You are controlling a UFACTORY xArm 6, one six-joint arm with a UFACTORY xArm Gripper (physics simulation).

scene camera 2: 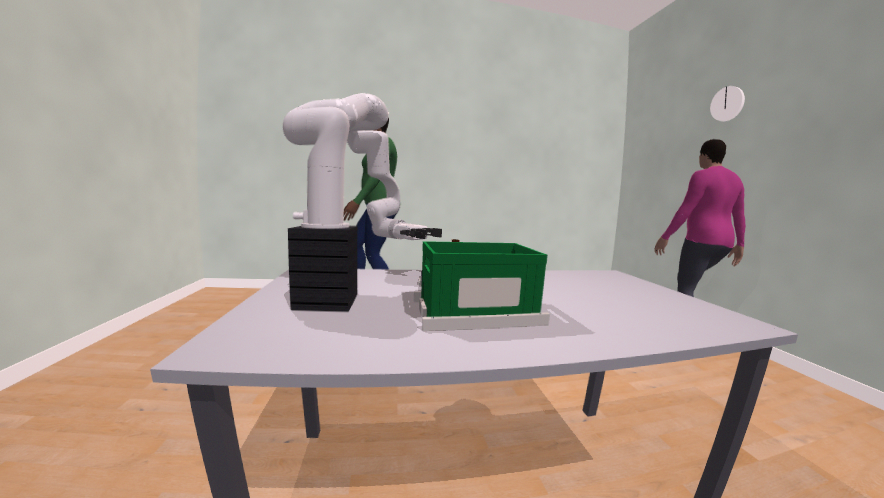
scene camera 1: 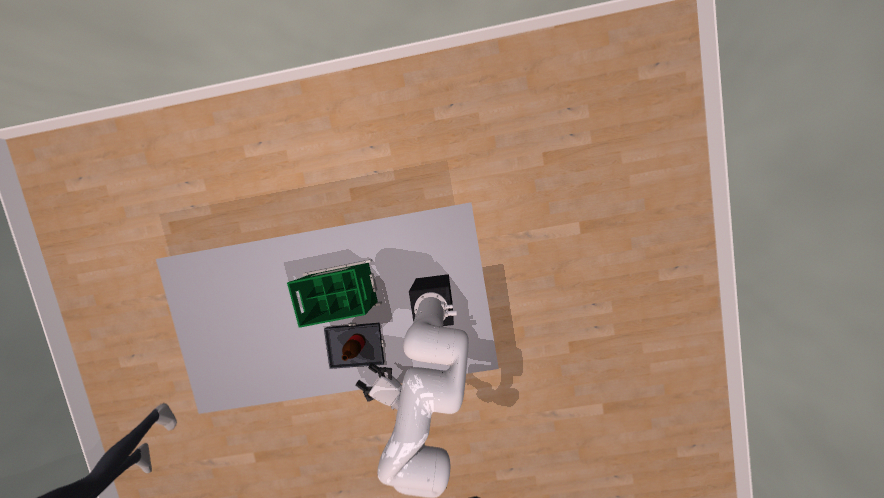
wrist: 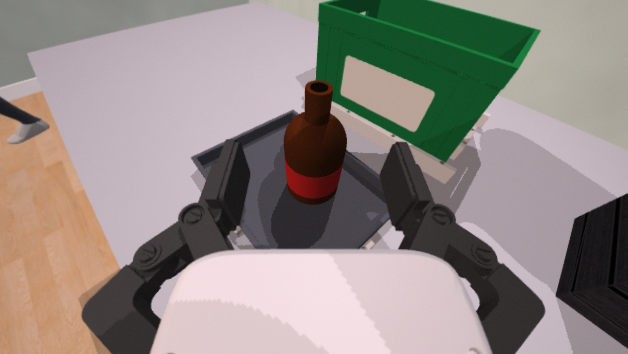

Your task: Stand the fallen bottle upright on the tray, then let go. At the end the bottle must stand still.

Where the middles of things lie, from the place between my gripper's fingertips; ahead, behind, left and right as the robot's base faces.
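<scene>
From my hand: dark grey tray (scene camera 1: pixel 336 336), 90 mm ahead, 50 mm to the right, 160 mm below; green crate (scene camera 2: pixel 458 278), 110 mm ahead, 80 mm below, 320 mm to the right; brown bottle (wrist: pixel 315 141), 70 mm ahead, 70 mm to the right, 90 mm below.
</scene>
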